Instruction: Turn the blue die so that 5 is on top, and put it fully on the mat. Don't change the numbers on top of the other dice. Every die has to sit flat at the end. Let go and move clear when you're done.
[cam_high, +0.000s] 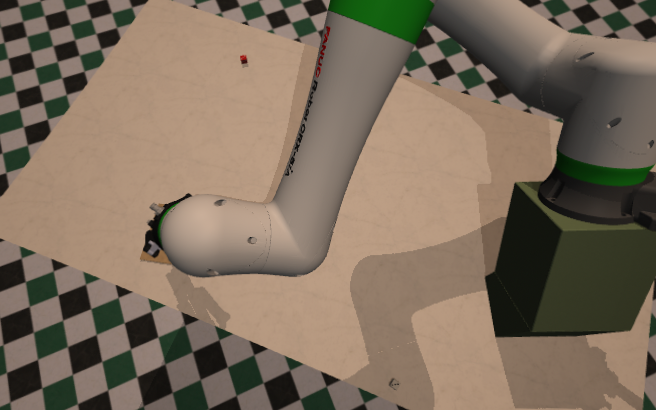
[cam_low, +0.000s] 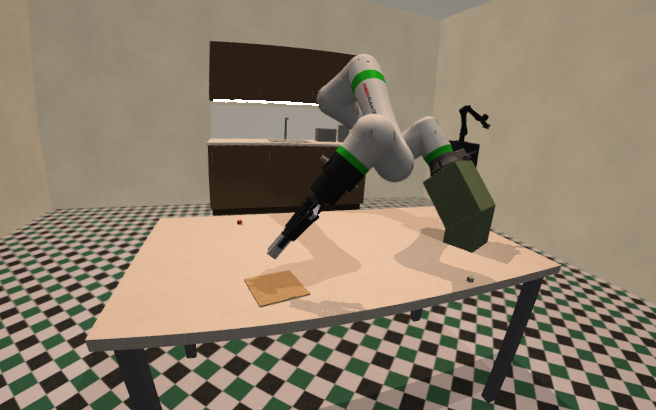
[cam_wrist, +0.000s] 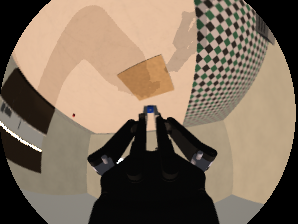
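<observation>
Now: hand 10 mm short of the blue die and 30 mm above it. From my hand the other things lie so: red die: 130 mm ahead, 520 mm to the right, 120 mm below; then brown mat: 10 mm ahead, 10 mm to the right, 130 mm below; then white die: 570 mm behind, 70 mm to the left, 120 mm below.
</observation>
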